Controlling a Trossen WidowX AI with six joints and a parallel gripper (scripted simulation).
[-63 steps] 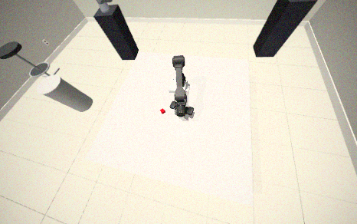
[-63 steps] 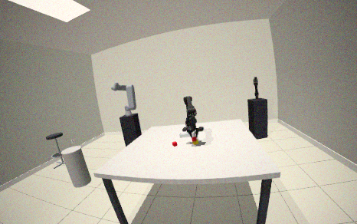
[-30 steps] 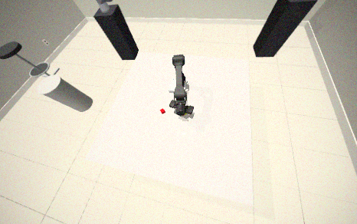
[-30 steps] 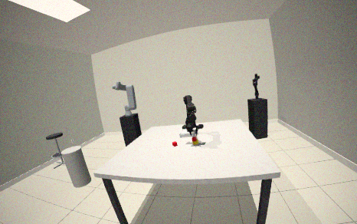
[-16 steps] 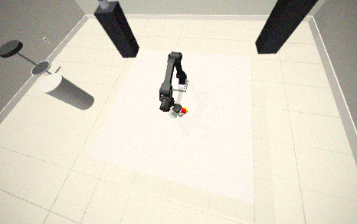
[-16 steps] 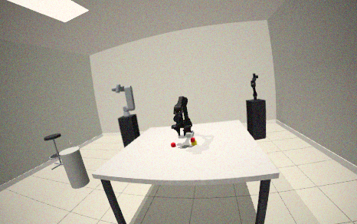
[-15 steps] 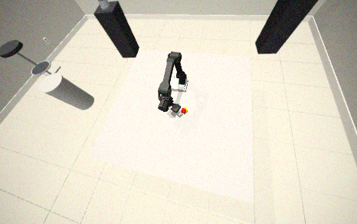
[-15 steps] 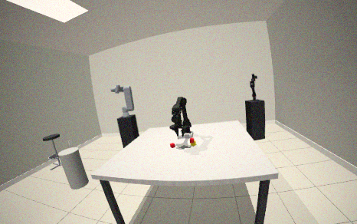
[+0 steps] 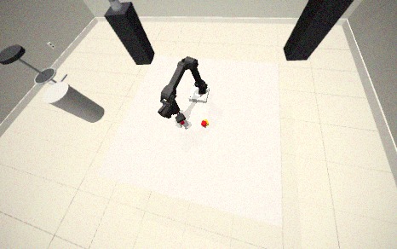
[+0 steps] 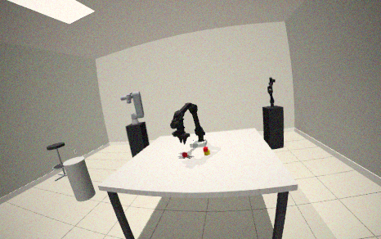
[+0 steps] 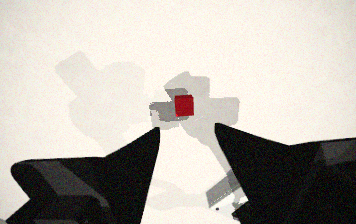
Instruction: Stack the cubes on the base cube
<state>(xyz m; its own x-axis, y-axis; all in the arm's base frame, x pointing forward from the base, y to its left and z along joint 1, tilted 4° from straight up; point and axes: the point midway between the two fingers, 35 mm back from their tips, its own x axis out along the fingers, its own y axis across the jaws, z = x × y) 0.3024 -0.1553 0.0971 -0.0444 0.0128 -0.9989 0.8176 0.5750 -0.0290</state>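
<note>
The base cube lies 20 cm to the left of my gripper tip and 10 cm below it.
</note>
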